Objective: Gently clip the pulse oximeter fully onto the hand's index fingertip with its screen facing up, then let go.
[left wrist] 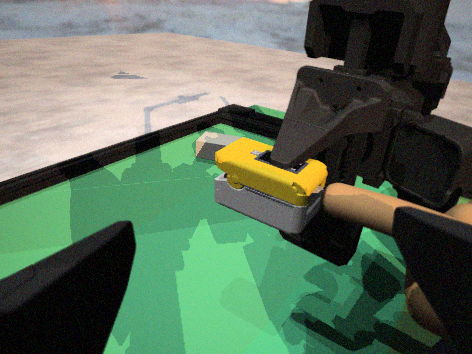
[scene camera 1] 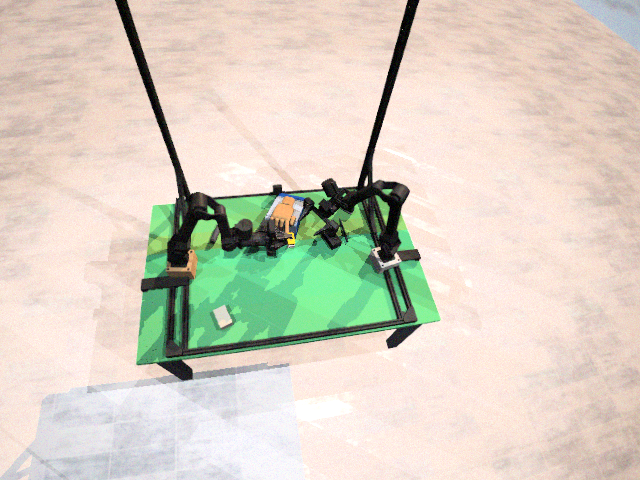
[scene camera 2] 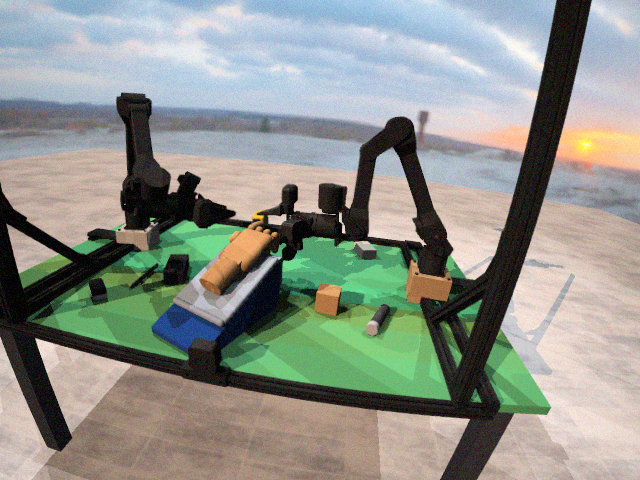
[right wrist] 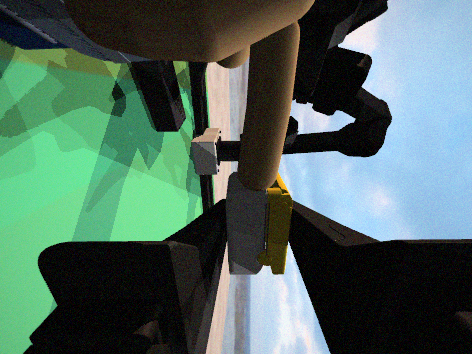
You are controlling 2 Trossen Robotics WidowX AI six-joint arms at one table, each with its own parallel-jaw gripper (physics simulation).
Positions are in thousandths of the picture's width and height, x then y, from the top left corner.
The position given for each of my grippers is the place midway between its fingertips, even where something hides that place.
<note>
The table carries a grey block (left wrist: 440, 408). I also see my left gripper (scene camera 2: 360, 439), my right gripper (scene camera 2: 402, 459), a pulse oximeter (left wrist: 607, 564), an index finger (right wrist: 577, 174) and a blue and grey block (scene camera 2: 307, 651).
The pulse oximeter is seen too in the right wrist view (right wrist: 548, 629). My left gripper shows as well in the left wrist view (left wrist: 560, 643), in scene camera 1 (scene camera 1: 479, 476) and in the right wrist view (right wrist: 603, 397). My right gripper shows as well in the left wrist view (left wrist: 579, 547), in scene camera 1 (scene camera 1: 455, 497) and in the right wrist view (right wrist: 541, 581). The right wrist view does not show the grey block: it is out of frame.
</note>
